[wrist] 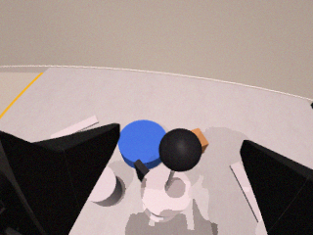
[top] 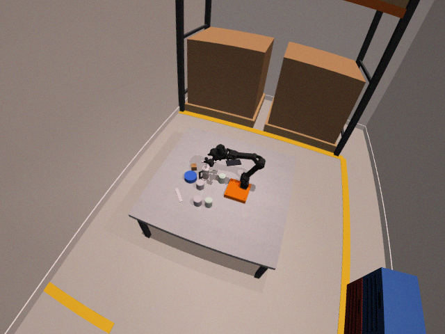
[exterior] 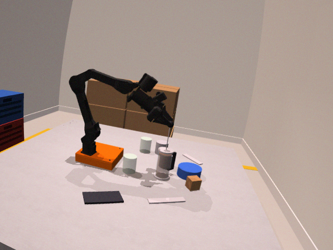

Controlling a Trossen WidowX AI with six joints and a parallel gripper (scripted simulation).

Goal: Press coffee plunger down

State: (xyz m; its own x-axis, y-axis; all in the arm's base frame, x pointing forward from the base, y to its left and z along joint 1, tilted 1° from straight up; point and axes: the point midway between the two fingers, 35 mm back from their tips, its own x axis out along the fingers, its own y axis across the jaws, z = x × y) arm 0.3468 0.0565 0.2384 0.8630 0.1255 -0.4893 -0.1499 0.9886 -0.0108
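My gripper tip is now 1 cm to the right of the coffee press and 14 cm above it. From my gripper tip the other things lie so: small brown cube (15 cm ahead, 4 cm to the right, 24 cm below); then blue disc (11 cm ahead, 8 cm to the left, 24 cm below).
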